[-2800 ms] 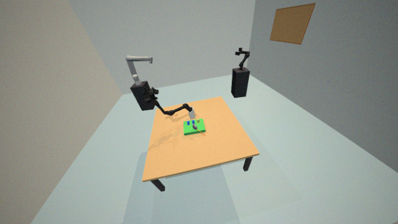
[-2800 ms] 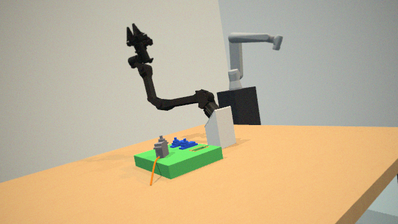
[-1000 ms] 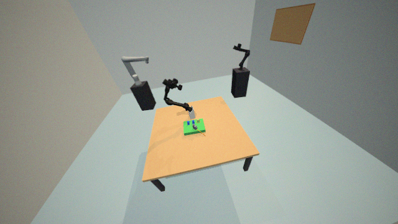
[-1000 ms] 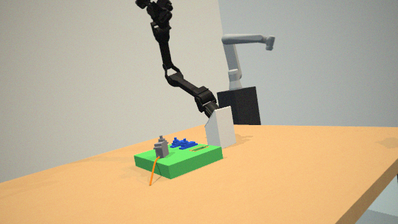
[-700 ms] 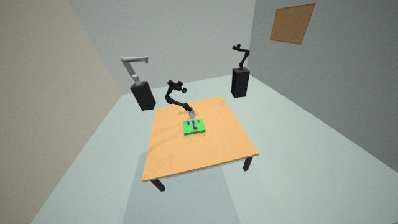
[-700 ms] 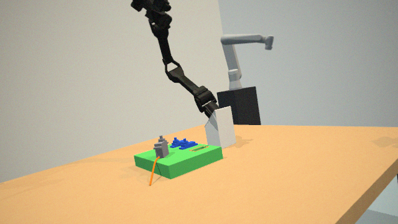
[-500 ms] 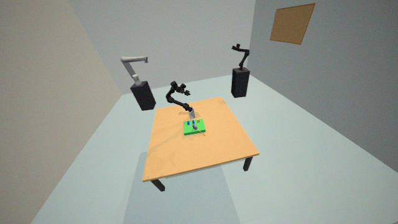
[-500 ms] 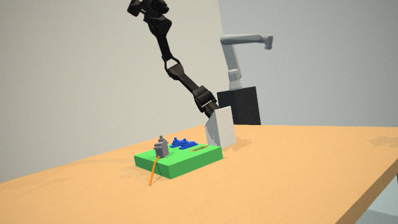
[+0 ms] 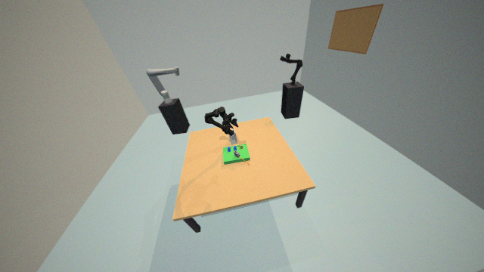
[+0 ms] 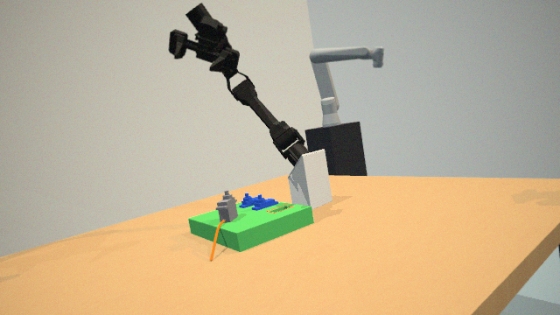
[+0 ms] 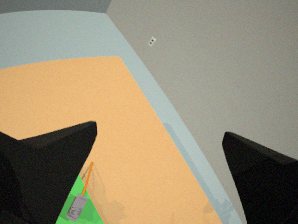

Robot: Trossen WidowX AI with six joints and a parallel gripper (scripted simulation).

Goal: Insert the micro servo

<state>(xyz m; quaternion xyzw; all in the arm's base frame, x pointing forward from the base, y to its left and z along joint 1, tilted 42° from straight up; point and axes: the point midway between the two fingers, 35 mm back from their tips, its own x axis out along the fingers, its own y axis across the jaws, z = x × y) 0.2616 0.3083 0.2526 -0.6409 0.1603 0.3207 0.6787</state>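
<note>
Right now the green deck is 450 mm below my gripper tip, 60 mm to the right of it and 60 mm behind it.
</note>
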